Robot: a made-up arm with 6 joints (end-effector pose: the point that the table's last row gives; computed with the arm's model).
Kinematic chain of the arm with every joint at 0, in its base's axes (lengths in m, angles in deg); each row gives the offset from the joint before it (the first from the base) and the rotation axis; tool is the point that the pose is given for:
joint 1: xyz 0 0 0.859 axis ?
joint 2: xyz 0.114 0 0 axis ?
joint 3: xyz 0 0 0.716 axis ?
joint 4: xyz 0 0 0.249 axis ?
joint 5: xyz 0.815 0 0 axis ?
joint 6: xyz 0.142 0 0 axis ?
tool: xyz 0 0 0
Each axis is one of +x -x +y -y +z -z.
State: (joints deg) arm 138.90 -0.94 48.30 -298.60 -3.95 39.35
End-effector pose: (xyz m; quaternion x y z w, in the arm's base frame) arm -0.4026 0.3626 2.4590 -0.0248 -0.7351 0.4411 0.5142
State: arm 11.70 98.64 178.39 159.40 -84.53 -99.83
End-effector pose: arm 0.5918 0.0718 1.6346 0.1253 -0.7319 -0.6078 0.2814
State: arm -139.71 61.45 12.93 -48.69 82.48 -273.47
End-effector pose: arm -1.2516 -0.9225 0.8032 0.1033 -0.4656 0.8626 0.1688
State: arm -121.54 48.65 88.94 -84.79 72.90 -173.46
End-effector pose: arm -0.7094 -0.8975 2.0854 0.0206 -0.4959 0.8389 0.2236
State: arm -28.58 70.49 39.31 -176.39 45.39 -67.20
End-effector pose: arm 1.4443 -0.7940 0.7513 -0.5646 0.5008 0.3970 0.5223
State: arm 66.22 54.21 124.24 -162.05 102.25 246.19
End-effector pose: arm 0.3830 0.7632 2.0554 -0.6133 -0.0243 0.4473 0.6506
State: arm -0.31 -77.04 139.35 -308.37 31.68 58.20
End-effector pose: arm -1.1616 0.0648 0.2267 -0.2595 0.4409 0.7418 0.4336
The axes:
joint 1: +z
joint 2: +y
joint 3: -y
joint 4: -x
joint 5: -y
joint 6: -x

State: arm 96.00 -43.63 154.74 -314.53 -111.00 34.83
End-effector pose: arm 0.2044 -1.0404 0.9884 0.5044 -0.2742 0.3176 0.7547
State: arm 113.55 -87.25 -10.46 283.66 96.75 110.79
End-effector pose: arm 0.4027 -0.5811 1.7350 0.4686 0.0627 0.0528 0.8796
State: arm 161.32 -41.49 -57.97 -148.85 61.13 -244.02
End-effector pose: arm -0.4790 0.2298 1.2814 -0.4213 0.2591 0.6920 0.5257
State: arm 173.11 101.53 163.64 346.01 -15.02 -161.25
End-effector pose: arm -1.0657 0.1198 1.6572 -0.0446 -0.9123 -0.0784 0.3996
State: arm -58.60 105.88 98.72 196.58 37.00 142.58
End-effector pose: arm 0.8882 -1.5019 0.7132 0.3080 0.2175 -0.5816 0.7208
